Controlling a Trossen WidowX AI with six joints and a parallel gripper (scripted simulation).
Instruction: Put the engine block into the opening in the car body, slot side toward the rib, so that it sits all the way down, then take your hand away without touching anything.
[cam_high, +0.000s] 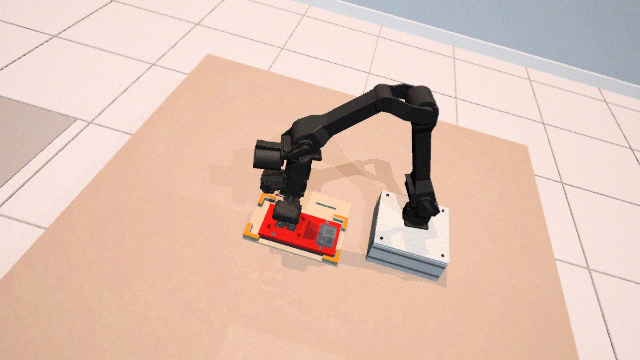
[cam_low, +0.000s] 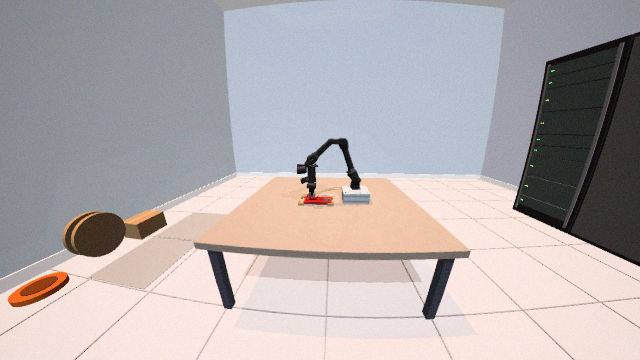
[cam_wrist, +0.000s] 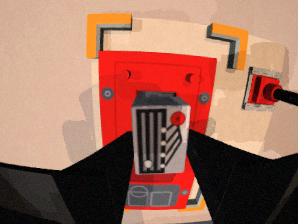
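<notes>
Right now my gripper tip is 10 mm above the engine block.
</notes>
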